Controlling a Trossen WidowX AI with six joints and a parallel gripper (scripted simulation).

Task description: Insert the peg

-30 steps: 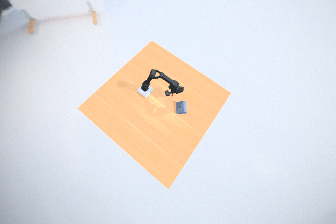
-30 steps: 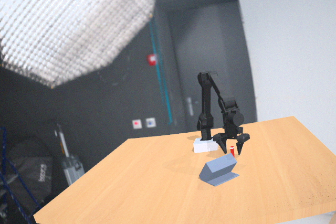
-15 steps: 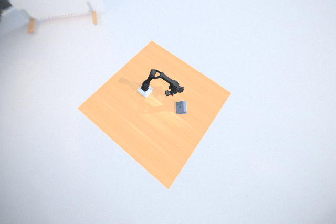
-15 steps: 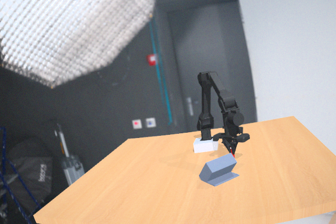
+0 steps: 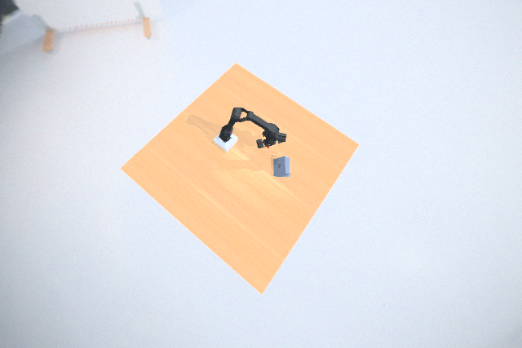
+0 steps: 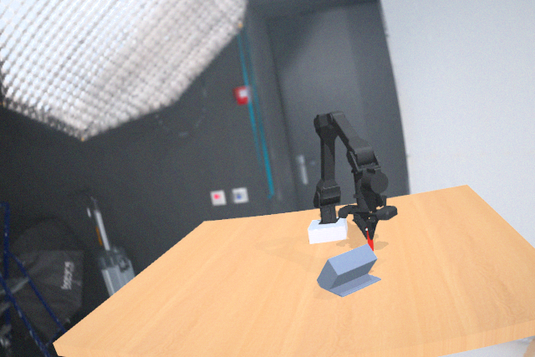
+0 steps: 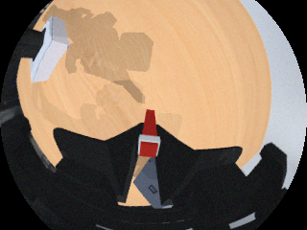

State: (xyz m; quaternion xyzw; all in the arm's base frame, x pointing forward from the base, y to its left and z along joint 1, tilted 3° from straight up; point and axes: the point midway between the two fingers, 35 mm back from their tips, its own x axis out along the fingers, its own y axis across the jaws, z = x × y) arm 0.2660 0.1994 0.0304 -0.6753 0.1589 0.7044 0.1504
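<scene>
Now: the grey-blue sloped panel 18 cm ahead of my gripper tip, 3 cm to the right of it and 2 cm below it. Also, from my gripper tip: red peg 2 cm above.
</scene>
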